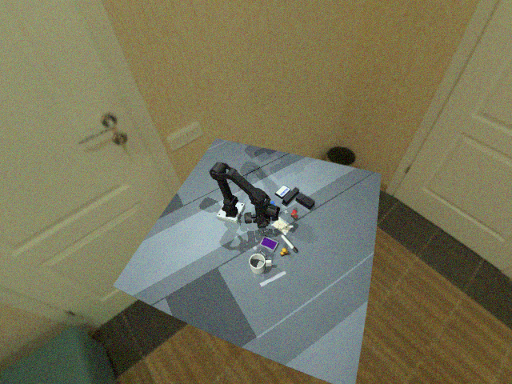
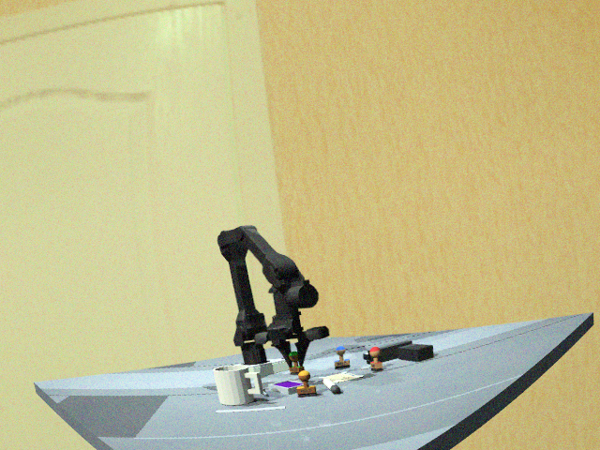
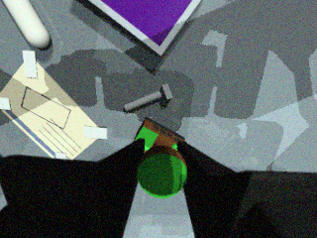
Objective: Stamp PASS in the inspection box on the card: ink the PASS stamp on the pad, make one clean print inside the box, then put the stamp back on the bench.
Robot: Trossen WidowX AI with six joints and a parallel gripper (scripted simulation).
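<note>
My gripper tip is right at the green-knobbed stamp. The rest, counted from my gripper tip: white card: 110 mm ahead, 30 mm to the left, 40 mm below; blue-knobbed stamp: 40 mm ahead, 150 mm to the left, 20 mm below; purple ink pad: 60 mm ahead, 100 mm to the right, 30 mm below.
</note>
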